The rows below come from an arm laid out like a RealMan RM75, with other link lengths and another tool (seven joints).
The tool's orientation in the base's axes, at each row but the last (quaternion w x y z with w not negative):
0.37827 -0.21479 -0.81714 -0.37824
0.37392 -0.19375 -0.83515 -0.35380
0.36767 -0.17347 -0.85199 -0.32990
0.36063 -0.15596 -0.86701 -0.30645
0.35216 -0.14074 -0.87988 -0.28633
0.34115 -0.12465 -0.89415 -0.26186
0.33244 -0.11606 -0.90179 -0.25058
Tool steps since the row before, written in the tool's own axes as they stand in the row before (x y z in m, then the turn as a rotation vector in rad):
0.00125 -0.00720 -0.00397 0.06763 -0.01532 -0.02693
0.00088 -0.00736 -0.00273 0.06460 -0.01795 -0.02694
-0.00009 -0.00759 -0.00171 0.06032 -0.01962 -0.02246
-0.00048 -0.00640 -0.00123 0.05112 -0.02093 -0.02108
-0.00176 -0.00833 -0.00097 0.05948 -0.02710 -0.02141
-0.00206 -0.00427 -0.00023 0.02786 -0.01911 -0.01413
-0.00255 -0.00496 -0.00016 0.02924 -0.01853 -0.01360
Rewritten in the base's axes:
-0.00356 -0.00749 -0.00061 -0.03953 -0.02616 0.05733
-0.00357 -0.00692 -0.00133 -0.03911 -0.02812 0.05386
-0.00315 -0.00667 -0.00249 -0.03944 -0.02646 0.04767
-0.00216 -0.00570 -0.00235 -0.03446 -0.02703 0.03972
-0.00197 -0.00730 -0.00403 -0.04301 -0.03176 0.04328
-0.00007 -0.00377 -0.00288 -0.02049 -0.02248 0.02040
0.00014 -0.00440 -0.00343 -0.02159 -0.02165 0.02117

